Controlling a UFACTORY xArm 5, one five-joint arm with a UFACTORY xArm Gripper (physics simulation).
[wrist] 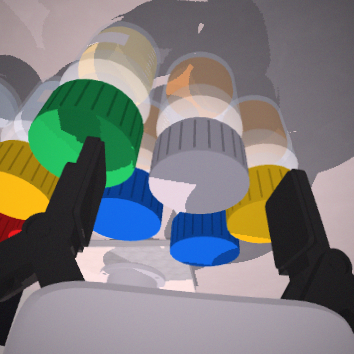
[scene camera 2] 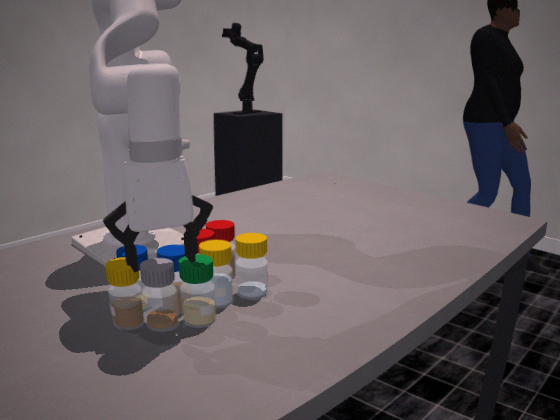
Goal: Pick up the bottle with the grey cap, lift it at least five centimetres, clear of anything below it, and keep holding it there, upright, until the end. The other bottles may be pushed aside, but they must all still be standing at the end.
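Places are measured from the arm's base along level axes (x ahead, y left, z up), in millimetres.
Pixels of known places: gripper, between the fingertips: (wrist: 193, 172) (scene camera 2: 162, 264); arm's base, origin of its link: (wrist: 132, 276).
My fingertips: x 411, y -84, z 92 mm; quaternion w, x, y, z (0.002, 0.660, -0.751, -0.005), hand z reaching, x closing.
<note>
Ahead of a thing's pixels: the offset from my fingertips to its top centre. Level surfaces: height alone.
The bottle with the grey cap {dx -16, dy -4, dz -5 mm} (scene camera 2: 158, 290) (wrist: 199, 165) stands upright in the front row of a tight group, between a yellow-capped bottle {dx -49, dy -52, dz -5 mm} (scene camera 2: 125, 295) (wrist: 262, 200) and the green-capped bottle {dx +3, dy +55, dz -5 mm} (scene camera 2: 197, 292) (wrist: 90, 130). Its clear body holds a little orange-brown content. My gripper (scene camera 2: 161, 264) (wrist: 193, 172) is open and empty, pointing down at about cap height. In the scene view one finger is by the yellow cap and the other by the green cap. In the wrist view the grey cap shows between the two fingers, and the left finger overlaps the green cap.
Two blue-capped bottles {dx -59, dy +44, dz -5 mm} (scene camera 2: 172, 256) {dx -98, dy -16, dz -5 mm} (wrist: 205, 240) (wrist: 129, 212) stand behind the front row. Two more yellow-capped bottles {dx -41, dy +115, dz -5 mm} (scene camera 2: 216, 260) {dx -37, dy +184, dz -5 mm} (scene camera 2: 251, 265) and two red-capped ones {dx -136, dy +177, dz -5 mm} (scene camera 2: 220, 230) stand to the right and behind. The arm's base plate (scene camera 2: 87, 240) lies behind the group on the table {dz -110 mm} (scene camera 2: 380, 240).
</note>
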